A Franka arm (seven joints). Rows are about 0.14 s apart.
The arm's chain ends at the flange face. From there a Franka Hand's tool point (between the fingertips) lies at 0.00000 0.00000 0.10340 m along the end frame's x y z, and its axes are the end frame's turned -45 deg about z.
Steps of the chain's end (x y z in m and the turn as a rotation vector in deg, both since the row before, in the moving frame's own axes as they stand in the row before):
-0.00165, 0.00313, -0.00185, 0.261, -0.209, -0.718
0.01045, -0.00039, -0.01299, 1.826, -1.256, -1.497
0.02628, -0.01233, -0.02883, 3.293, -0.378, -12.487
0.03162, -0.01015, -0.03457, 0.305, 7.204, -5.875
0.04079, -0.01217, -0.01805, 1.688, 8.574, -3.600
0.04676, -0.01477, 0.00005, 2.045, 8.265, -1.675
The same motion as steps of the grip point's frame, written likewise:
-0.00332, 0.00045, -0.00185, 0.332, 0.037, -0.718
0.00834, 0.00317, -0.01307, 2.179, 0.403, -1.497
0.03048, 0.00482, -0.02900, 2.596, 2.061, -12.487
0.03953, 0.02346, -0.03539, -4.878, 5.310, -5.875
0.05076, 0.02857, -0.01925, -4.869, 7.256, -3.600
0.05673, 0.03034, -0.00109, -4.398, 7.290, -1.675

